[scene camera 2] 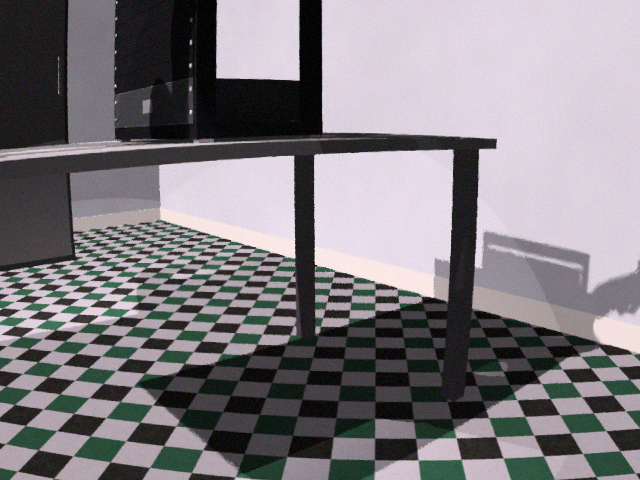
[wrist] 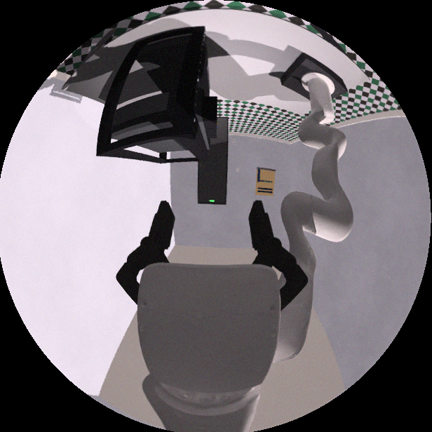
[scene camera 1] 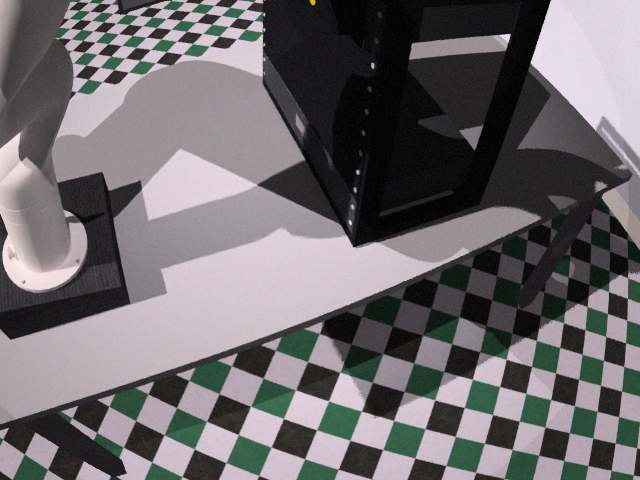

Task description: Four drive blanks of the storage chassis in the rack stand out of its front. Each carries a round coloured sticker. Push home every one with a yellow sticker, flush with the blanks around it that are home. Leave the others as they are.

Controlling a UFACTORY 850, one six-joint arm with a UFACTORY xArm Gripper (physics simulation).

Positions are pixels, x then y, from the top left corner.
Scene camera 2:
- black rack: 165, 87
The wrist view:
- my gripper: 210, 208
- black rack: 183, 116
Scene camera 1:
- black rack: 374, 138
